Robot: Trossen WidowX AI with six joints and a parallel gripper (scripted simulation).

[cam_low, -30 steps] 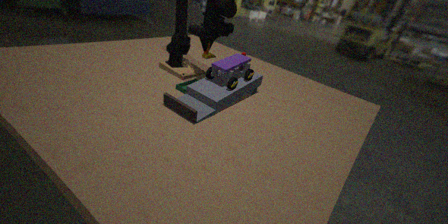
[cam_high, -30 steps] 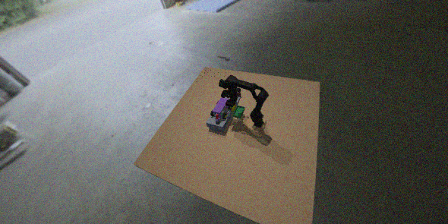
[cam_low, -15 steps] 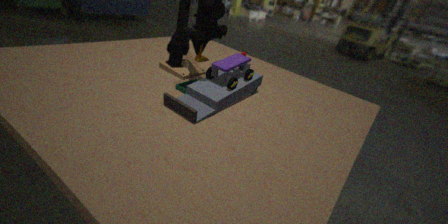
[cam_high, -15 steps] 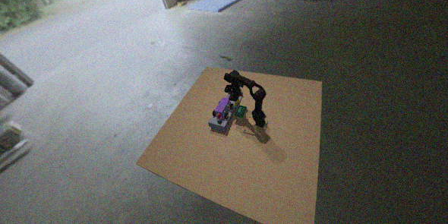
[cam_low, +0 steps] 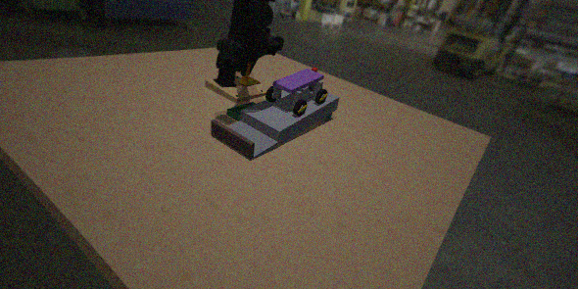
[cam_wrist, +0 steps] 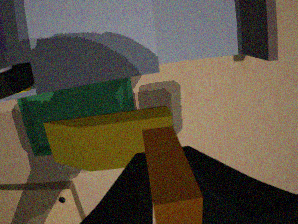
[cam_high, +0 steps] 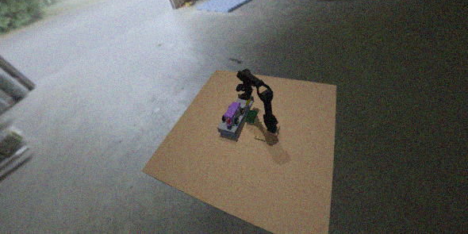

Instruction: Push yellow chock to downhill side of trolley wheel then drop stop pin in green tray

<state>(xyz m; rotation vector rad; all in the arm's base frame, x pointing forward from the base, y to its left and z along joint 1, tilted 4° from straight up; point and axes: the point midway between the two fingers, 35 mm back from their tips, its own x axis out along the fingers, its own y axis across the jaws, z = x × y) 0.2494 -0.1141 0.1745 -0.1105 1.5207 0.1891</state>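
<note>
Right now the red-headed stop pin is 280 mm to the left of my gripper tip, 20 mm below it and 10 mm ahead of it. From my gripper tip the other things lie so: dark lip: 130 mm below, 110 mm ahead, 100 mm to the right; then yellow chock: 20 mm to the left, 10 mm below; then trolley: 170 mm to the left, 60 mm ahead, 40 mm below.
</note>
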